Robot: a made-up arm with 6 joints.
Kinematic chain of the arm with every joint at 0, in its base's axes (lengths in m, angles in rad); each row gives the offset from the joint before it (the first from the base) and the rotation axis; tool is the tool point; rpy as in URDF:
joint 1: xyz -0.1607 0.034 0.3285 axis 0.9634 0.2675 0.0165
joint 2: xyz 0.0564 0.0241 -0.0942 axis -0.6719 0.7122 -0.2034
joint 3: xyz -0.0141 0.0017 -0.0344 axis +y
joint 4: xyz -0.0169 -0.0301 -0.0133 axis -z
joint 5: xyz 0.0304 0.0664 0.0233 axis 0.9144 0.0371 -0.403
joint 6: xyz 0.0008 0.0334 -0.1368 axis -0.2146 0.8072 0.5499
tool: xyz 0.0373 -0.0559 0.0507 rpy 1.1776 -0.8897 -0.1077
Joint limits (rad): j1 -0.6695..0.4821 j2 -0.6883..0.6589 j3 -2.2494..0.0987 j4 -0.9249..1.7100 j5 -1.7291..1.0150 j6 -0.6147..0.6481
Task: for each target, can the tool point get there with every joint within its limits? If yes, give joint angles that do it. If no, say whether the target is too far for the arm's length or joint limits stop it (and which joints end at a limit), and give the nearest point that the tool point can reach.
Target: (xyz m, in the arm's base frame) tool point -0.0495 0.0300 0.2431
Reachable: yes | joints -0.2801 -0.5546 -0.6024 -0.2938 -1.0937 -0.2176
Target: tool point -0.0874 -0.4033 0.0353
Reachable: no: too far | nearest point -0.0677 -0.1719 0.1810 | short by 0.274 m
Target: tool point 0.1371 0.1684 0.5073
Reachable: no: joint limits stop it (at a limit: joint 1, joint 2, joint 5, joint 6) | nearest point -0.0064 0.1404 0.3403 | short by 0.222 m
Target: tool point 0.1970 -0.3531 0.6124
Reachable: no: too far | nearest point -0.0068 -0.1380 0.3583 | short by 0.390 m
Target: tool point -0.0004 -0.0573 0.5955
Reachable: no: joint limits stop it (at a limit: joint 1, joint 2, joint 4, joint 5, joint 6) | nearest point -0.0485 -0.0358 0.4230 | short by 0.180 m
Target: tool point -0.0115 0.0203 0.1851
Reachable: yes | joints -0.3048 -0.0974 -0.2003 -0.2015 -0.9549 0.2623
